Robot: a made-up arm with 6 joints.
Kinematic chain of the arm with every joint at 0, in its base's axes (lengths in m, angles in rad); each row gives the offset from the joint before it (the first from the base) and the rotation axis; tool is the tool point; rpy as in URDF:
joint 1: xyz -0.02 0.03 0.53 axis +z
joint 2: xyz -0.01 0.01 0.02 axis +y
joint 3: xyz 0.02 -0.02 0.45 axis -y
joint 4: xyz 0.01 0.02 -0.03 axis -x
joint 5: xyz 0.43 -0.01 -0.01 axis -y
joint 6: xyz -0.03 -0.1 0 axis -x
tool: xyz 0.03 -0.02 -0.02 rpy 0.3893 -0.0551 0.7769
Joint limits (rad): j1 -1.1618..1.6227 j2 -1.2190..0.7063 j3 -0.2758..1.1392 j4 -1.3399..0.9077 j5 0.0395..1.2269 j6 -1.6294..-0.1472
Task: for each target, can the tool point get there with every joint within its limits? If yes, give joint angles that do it. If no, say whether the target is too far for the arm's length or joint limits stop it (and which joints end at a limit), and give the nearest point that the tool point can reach.
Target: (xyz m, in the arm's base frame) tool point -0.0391 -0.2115 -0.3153
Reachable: no: joint limits stop it (at a limit: joint 1, joint 2, joint 3, joint 5, joint 6) | nearest point 0.1373 -0.3635 0.4089 | short by 0.761 m
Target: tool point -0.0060 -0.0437 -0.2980
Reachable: no: joint limits stop it (at a limit: joint 1, joint 2, joint 3, joint 4, joint 6) | nearest point 0.1464 -0.3583 0.4082 | short by 0.788 m
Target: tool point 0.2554 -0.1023 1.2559
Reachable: yes | joints -0.0807 -0.2343 0.4820 0.0645 0.8180 -0.4955
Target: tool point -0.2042 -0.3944 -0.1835
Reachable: no: joint limits stop it (at a limit: joint 1, joint 2, joint 3, joint 5, joint 6) | nearest point 0.1004 -0.3960 0.4191 | short by 0.675 m
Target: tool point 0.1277 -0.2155 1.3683
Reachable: yes | joints -0.6913 -0.0448 0.8669 0.5548 0.9312 -0.8943
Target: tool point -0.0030 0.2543 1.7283
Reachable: no: too far | nearest point 0.0462 0.2003 1.4426 | short by 0.295 m
